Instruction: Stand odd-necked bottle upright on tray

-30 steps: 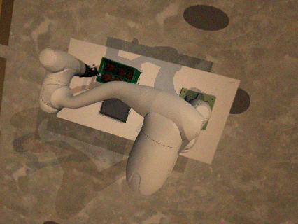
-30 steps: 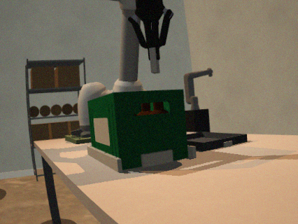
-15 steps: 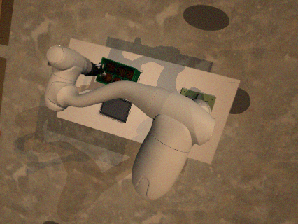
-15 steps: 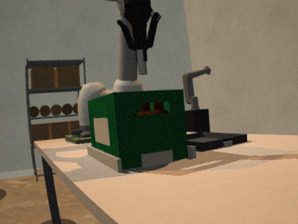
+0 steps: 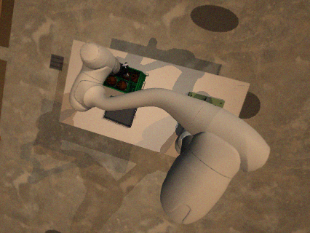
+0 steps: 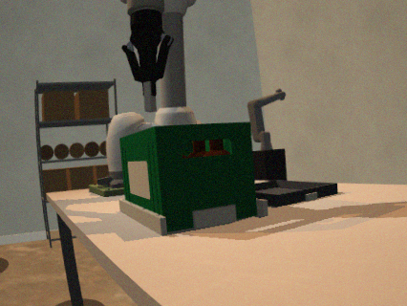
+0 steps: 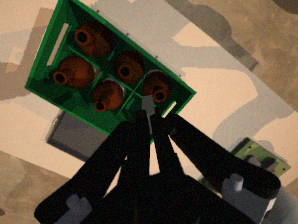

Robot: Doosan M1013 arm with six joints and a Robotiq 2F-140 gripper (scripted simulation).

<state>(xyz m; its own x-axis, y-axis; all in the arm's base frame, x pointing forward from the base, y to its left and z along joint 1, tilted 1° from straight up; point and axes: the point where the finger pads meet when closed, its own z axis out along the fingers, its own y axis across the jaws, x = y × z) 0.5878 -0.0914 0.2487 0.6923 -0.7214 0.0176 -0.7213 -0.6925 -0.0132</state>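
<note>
My gripper is now 6 cm short of the brown bottle, 1 cm to the left of it and 17 cm above it. The rest, counted from my hand: green crate: 6 cm ahead, 3 cm to the left, 17 cm below; dark tray: 4 cm ahead, 30 cm to the left, 25 cm below.
</note>
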